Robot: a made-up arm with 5 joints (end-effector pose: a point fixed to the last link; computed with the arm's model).
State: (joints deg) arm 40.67 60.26 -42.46 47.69 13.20
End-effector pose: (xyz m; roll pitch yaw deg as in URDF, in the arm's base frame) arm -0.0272 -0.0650 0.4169 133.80 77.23 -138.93
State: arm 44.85 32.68 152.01 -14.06 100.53
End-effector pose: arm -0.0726 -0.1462 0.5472 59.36 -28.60 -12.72
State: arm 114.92 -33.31 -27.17 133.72 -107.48
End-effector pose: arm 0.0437 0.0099 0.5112 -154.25 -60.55 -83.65
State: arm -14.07 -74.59 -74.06 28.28 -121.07
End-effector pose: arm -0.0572 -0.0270 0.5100 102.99 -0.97 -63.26
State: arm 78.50 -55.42 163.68 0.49 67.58
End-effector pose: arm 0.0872 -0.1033 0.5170 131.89 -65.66 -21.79
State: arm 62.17 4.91 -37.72 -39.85 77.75
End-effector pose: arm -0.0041 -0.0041 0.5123 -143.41 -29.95 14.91
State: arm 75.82 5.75 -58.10 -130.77 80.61
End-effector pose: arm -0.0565 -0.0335 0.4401 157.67 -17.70 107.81
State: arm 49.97 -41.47 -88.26 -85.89 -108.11
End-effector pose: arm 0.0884 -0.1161 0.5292 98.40 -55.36 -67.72
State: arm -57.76 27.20 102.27 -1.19 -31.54
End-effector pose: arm -0.2467 -0.0289 0.3466 112.22 14.84 105.55
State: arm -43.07 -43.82 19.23 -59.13 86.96
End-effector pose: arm -0.2138 -0.0561 0.4614 145.96 4.58 -169.23
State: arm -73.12 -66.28 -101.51 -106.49 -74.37
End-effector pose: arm -0.3348 -0.0213 0.5656 -105.83 21.09 177.47
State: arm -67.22 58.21 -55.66 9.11 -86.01
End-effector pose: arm -0.0456 -0.0271 0.4390 -158.62 54.41 -7.58
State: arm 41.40 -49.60 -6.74 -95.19 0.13
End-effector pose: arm -0.1047 0.0768 0.5388 104.99 -41.34 119.48
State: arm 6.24 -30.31 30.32 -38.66 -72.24
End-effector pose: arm -0.1105 0.0520 0.4748 108.23 -1.43 48.58
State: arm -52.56 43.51 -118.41 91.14 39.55
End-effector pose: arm -0.1070 -0.1903 0.4476 -31.72 56.21 -40.73
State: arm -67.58 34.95 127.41 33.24 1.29
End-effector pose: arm -0.2385 -0.1088 0.3217 143.34 45.00 122.52
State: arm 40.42 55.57 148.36 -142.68 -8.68
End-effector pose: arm -0.1791 -0.1585 0.6394 -44.33 -7.07 -101.66
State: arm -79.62 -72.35 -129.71 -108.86 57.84
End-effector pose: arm -0.2439 0.0126 0.5507 -55.23 -5.04 88.39
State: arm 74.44 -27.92 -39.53 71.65 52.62
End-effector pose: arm 0.0326 0.0202 0.4380 -111.93 75.51 8.31
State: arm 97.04 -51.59 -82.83 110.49 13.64
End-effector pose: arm 0.0179 0.0376 0.3525 52.59 51.42 164.05
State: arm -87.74 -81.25 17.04 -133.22 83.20
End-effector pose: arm -0.1429 -0.0546 0.4377 -122.57 3.21 -80.14
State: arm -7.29 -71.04 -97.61 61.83 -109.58
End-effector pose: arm -0.0678 0.0240 0.5001 105.23 47.27 -59.40
